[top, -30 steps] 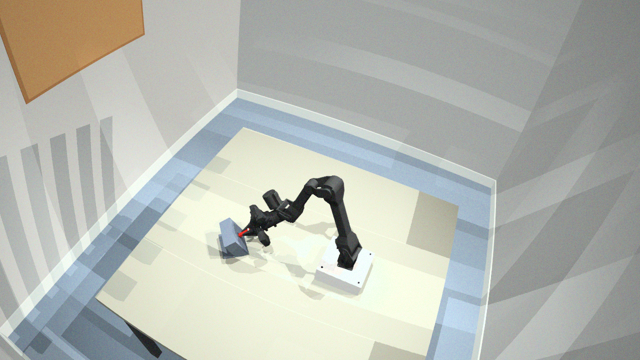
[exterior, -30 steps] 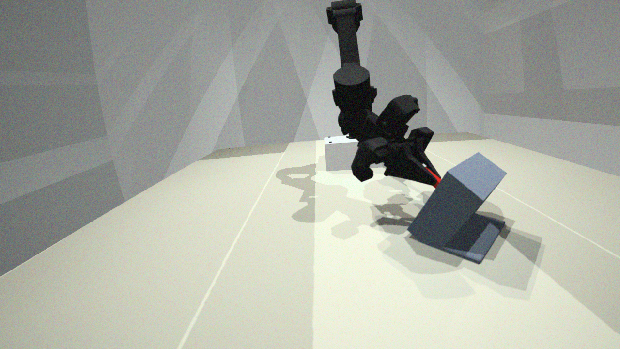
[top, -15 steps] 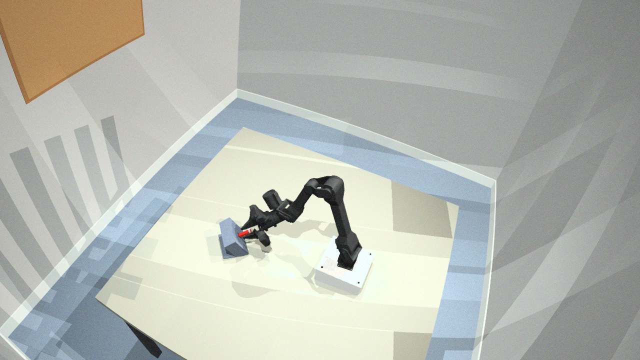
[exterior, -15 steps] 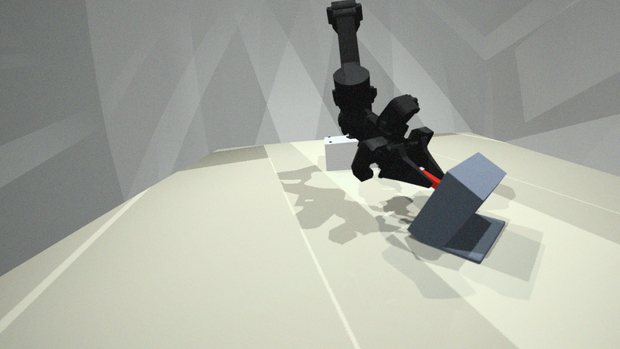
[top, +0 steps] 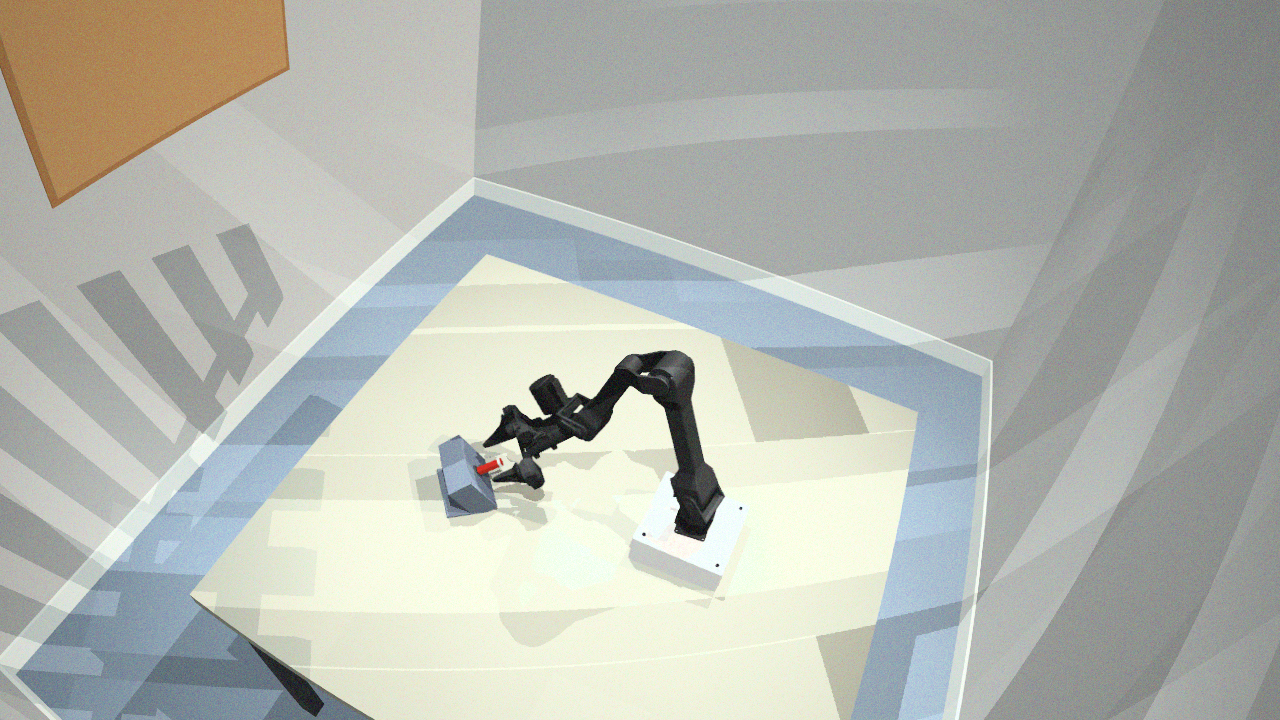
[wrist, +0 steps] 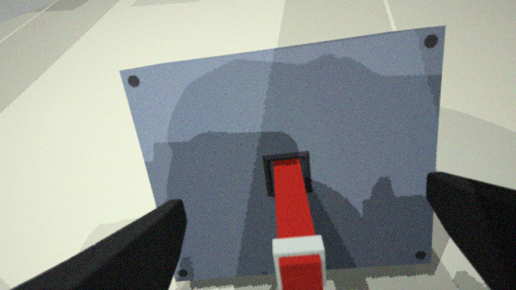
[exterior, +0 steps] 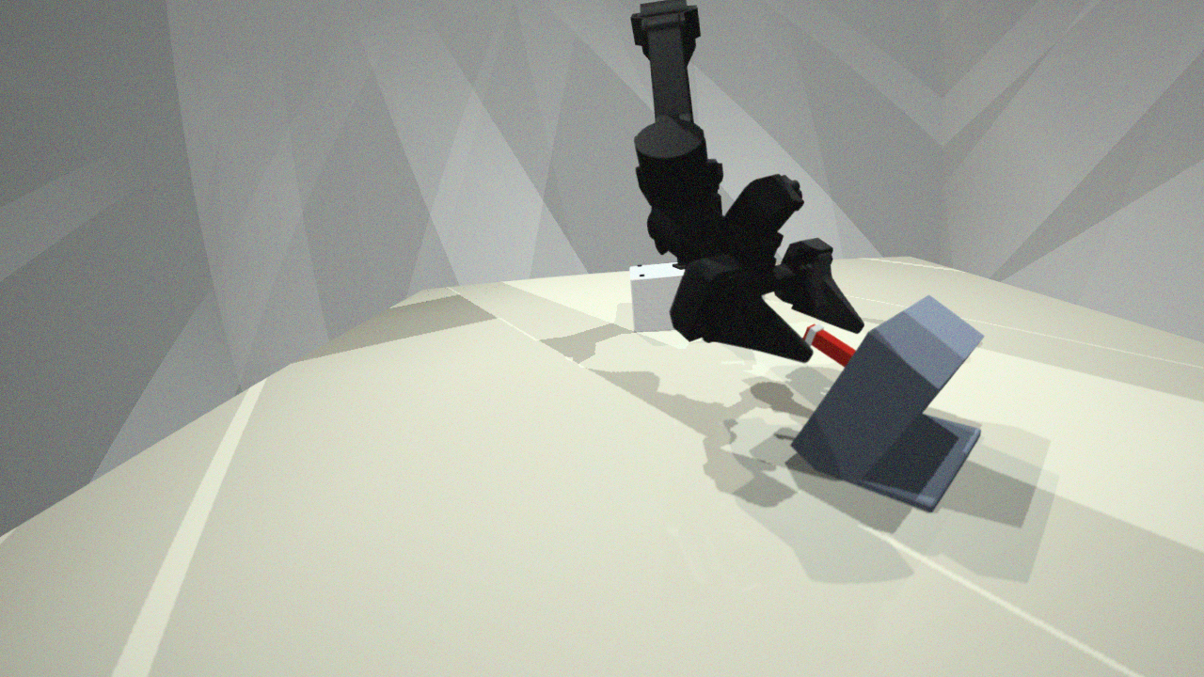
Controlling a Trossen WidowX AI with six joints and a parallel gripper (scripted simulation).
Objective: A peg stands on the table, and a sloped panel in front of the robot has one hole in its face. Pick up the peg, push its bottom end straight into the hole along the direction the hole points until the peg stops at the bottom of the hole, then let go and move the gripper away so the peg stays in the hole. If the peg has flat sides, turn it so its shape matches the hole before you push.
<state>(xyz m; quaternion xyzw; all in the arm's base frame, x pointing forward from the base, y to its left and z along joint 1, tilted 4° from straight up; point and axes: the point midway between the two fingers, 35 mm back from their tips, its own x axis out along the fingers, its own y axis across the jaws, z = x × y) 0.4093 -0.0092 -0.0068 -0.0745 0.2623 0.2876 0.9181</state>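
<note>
Now: the red square peg 10 mm behind my gripper tip and 10 mm below it. Also, from my gripper tip: sloped panel: 40 mm ahead, 30 mm to the left, 30 mm below.
</note>
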